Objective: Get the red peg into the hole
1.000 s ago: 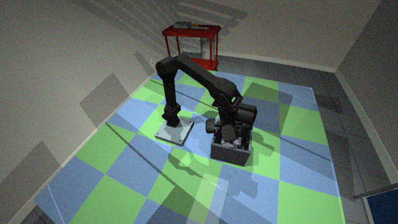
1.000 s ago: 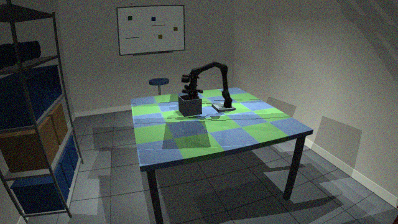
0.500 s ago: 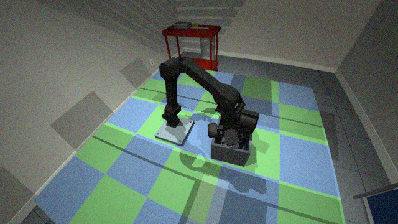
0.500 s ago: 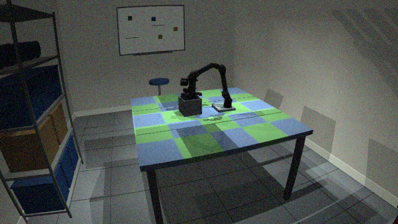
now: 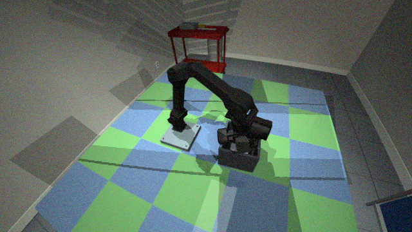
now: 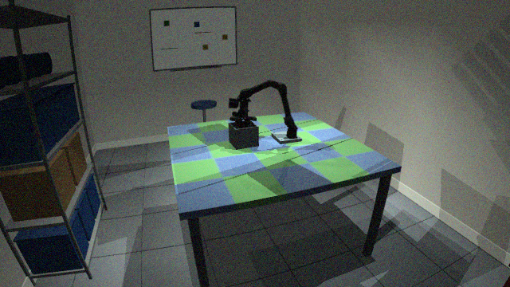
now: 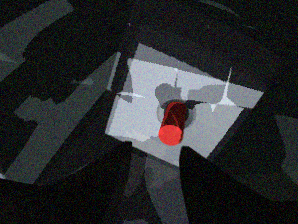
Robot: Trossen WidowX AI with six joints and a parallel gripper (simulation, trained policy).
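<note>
Now: the red peg 40 mm below my gripper tip and 10 mm to the right of it. The rest, counted from my gripper tip: plate (50 mm below, 10 mm to the right).
</note>
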